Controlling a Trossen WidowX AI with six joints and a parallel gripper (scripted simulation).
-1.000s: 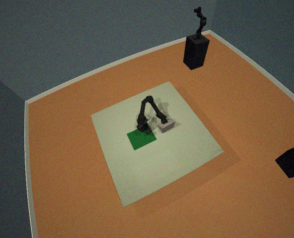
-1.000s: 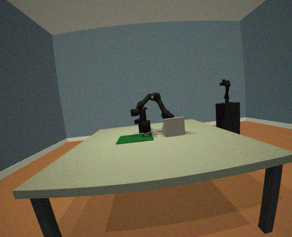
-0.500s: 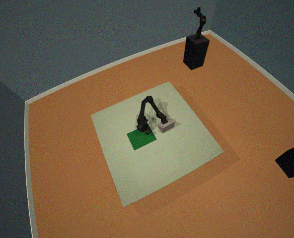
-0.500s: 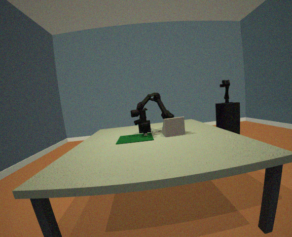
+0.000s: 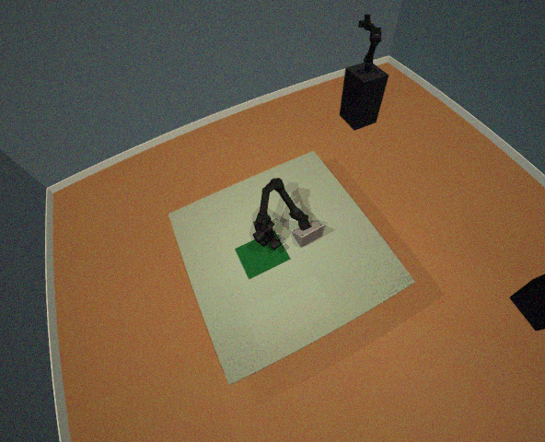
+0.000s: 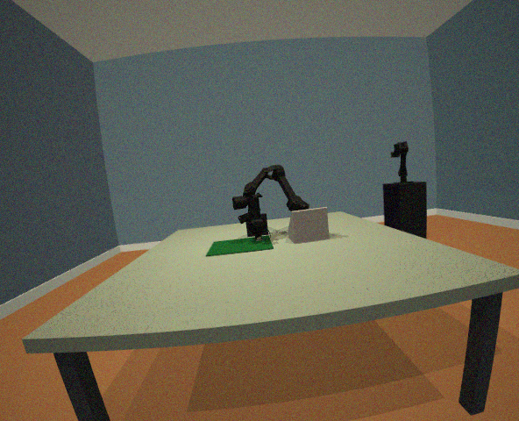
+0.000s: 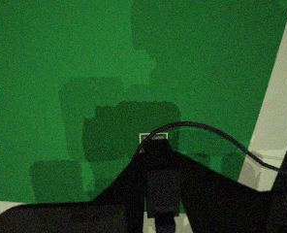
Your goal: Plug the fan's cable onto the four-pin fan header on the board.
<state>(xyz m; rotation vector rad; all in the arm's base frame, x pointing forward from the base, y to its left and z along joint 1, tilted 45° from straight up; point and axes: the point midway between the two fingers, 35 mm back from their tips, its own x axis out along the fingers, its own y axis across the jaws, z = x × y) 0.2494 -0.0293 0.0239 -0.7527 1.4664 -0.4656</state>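
The dark fan plug lies 1 cm behind my gripper tip and 1 cm above it. Round my gripper tip: white header: 1 cm behind, 2 cm below; green board: 9 cm ahead, 4 cm to the left, 4 cm below; black fan: 13 cm to the right, 4 cm above.
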